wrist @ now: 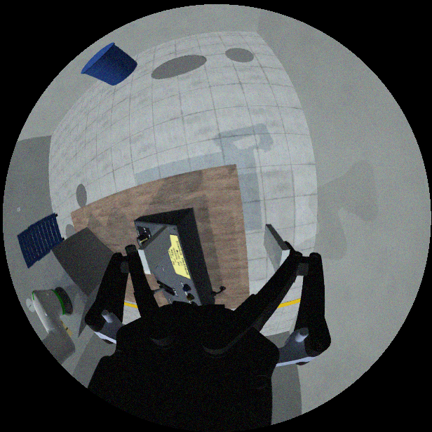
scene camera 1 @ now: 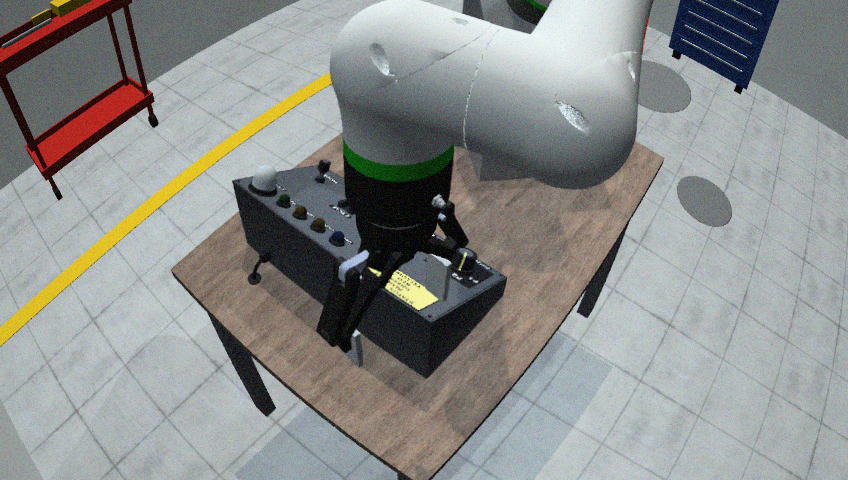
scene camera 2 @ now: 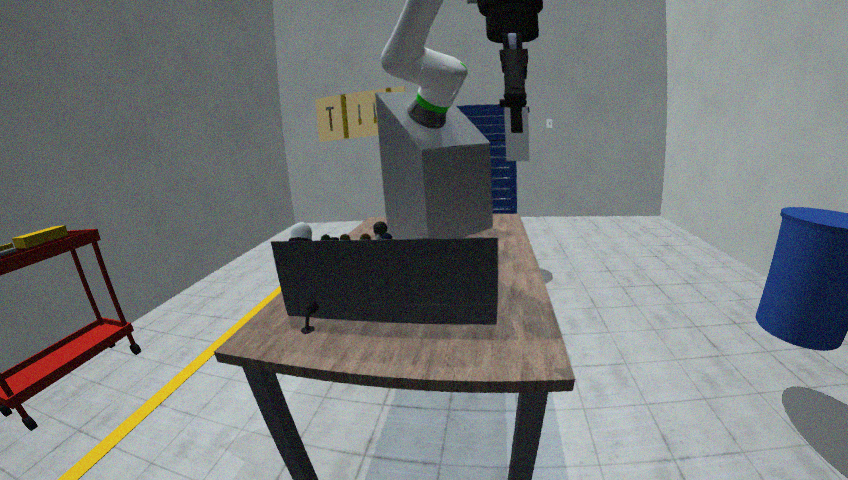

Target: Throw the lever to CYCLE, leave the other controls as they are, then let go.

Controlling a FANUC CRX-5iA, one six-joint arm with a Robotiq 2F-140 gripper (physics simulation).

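Frame: origin at the arm's base, x ahead, y down, z left, level; millimetres.
Where they show: gripper, fingertip midpoint: (scene camera 1: 394,325) (scene camera 2: 518,156); arm's base, link origin: (scene camera 2: 426,116).
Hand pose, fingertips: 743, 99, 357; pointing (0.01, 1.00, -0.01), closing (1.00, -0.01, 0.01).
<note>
Things, the pixels of their top centre, and the offset from my fingertips, as dx, dy, dz. "pt": a spot on its surface instead.
- lever's black ball knob, top centre: (scene camera 2: 376,224) -293, +192, -381
- rotary knob, top centre: (scene camera 1: 464,251) -292, +222, -139
- white dome, surface spot: (scene camera 1: 264,179) (scene camera 2: 303,228) pt -94, +144, -470
- small toggle, top centre: (scene camera 1: 320,163) -244, +216, -495
- small black fitting, surface spot: (scene camera 1: 257,267) (scene camera 2: 309,316) pt -23, +329, -447
The dark control console (scene camera 1: 285,249) (scene camera 2: 386,282) (wrist: 188,230) stands on the table. The lever's black ball knob (scene camera 2: 380,227) shows above the console's back edge in scene camera 2. In scene camera 1 the arm hides the lever. In the wrist view its dark slot (wrist: 167,288) shows near the left finger, with the knob hidden. I cannot read which label the lever stands at. My gripper (scene camera 1: 401,314) (scene camera 2: 517,133) (wrist: 215,235) is open and empty, pointing down. It is above the console's rotary-knob end, apart from the lever; one finger hangs out past the console's long side wall.
The console also carries a rotary knob (scene camera 1: 464,259) (wrist: 144,238), a white dome (scene camera 1: 264,179) (scene camera 2: 301,231), a small toggle (scene camera 1: 323,168) and several coloured buttons. A small black fitting (scene camera 1: 258,267) (scene camera 2: 309,318) is at its side. A grey pedestal (scene camera 2: 455,190) stands behind it on the table.
</note>
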